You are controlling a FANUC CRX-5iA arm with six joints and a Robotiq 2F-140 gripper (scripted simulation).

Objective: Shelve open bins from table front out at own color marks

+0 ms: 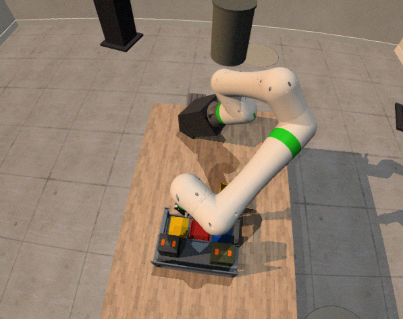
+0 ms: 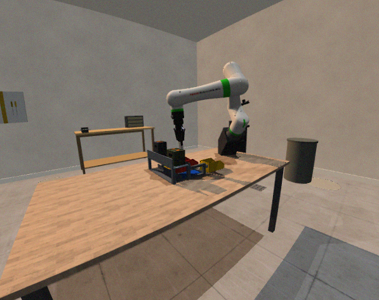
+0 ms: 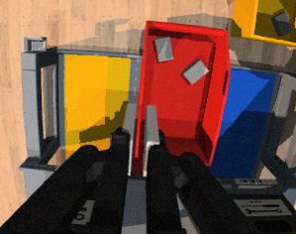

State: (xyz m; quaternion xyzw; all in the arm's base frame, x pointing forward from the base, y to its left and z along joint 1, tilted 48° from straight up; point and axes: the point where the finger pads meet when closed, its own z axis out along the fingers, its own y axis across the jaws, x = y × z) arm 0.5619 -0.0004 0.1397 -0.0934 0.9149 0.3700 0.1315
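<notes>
My hand is 2 cm past the red bin, 4 cm to the right of it and 14 cm above it. The rest, counted from my hand: olive box (10 cm ahead, 19 cm to the left, 4 cm below); red mark (4 cm ahead, 6 cm to the left, 18 cm below); yellow mark (7 cm ahead, 5 cm to the right, 18 cm below).
</notes>
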